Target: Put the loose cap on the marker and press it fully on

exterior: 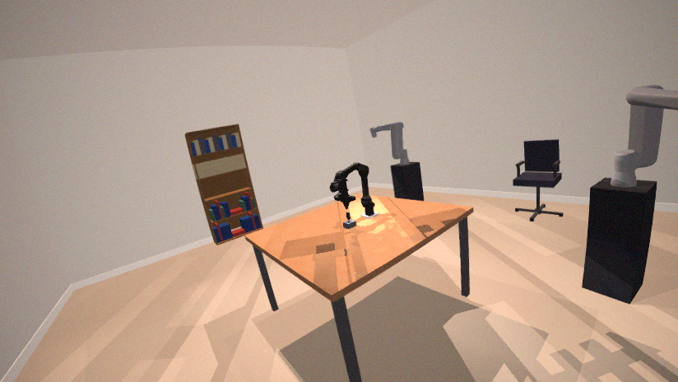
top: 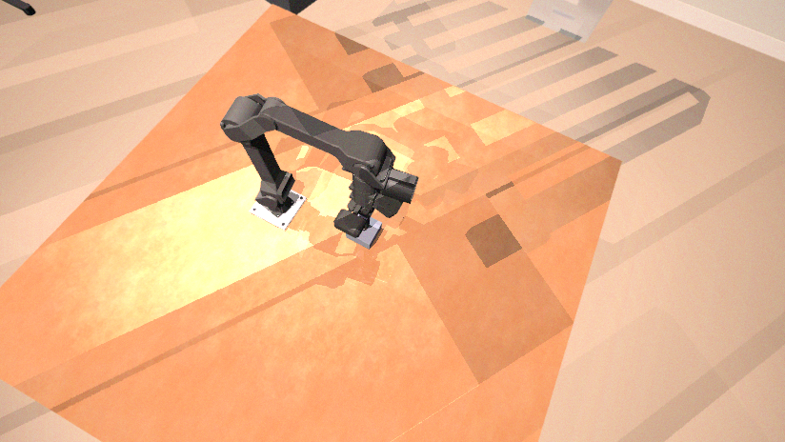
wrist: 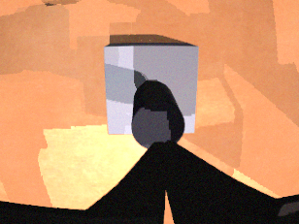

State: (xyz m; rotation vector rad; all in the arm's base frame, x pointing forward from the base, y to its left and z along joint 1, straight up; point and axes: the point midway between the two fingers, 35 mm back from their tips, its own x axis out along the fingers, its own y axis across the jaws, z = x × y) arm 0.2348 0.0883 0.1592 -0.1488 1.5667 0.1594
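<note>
Right now the dark marker cap is 5 cm below my gripper tip. Also, from my gripper tip: holder block 12 cm below.
</note>
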